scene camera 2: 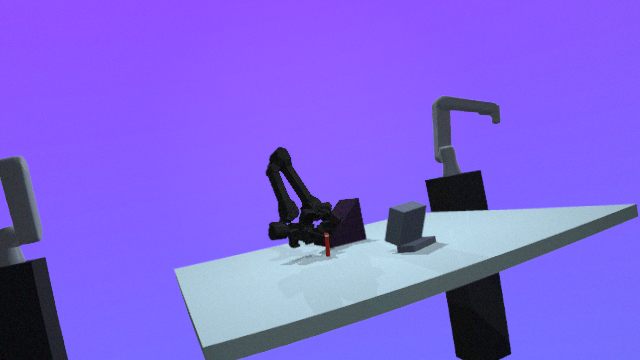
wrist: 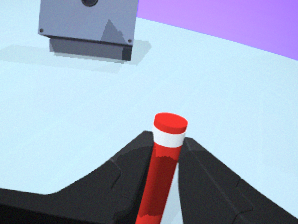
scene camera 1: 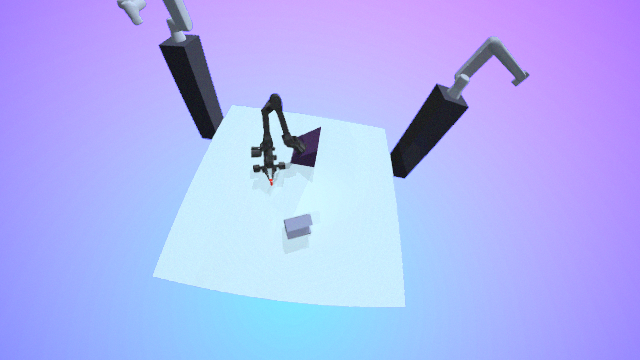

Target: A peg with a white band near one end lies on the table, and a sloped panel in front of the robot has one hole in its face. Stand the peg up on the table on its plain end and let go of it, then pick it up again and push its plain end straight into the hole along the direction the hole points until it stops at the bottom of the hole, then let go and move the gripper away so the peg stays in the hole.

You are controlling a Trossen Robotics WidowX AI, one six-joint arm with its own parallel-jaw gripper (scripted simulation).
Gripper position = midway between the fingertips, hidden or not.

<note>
The gripper [scene camera 2: 326, 236] carries a red peg. Also in view: a low foot [wrist: 72, 47].
The gripper shows as well in the wrist view [wrist: 165, 143].
</note>
